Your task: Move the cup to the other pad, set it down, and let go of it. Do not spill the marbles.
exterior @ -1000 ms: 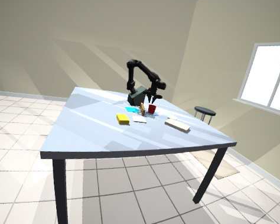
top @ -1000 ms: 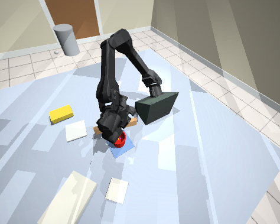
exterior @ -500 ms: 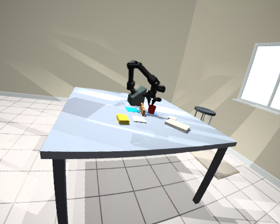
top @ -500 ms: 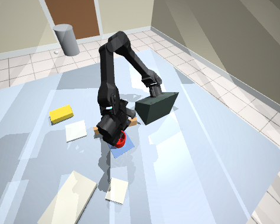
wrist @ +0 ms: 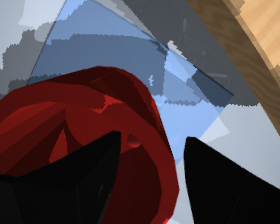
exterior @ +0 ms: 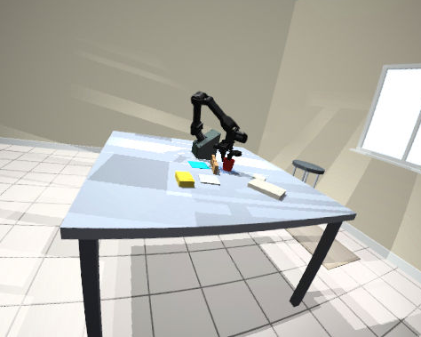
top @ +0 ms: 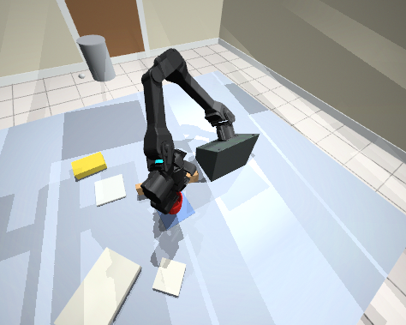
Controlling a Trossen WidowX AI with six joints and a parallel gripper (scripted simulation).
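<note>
Now: gripper tip 50 mm above the blue pad, 20 mm to the right of it and 20 mm short of it. The rest, counted from my gripper tip: red cup: 20 mm ahead, 10 mm to the left; then wooden bar: 70 mm to the right, 20 mm below; then cyan pad: 160 mm to the right, 50 mm below, 30 mm behind.
</note>
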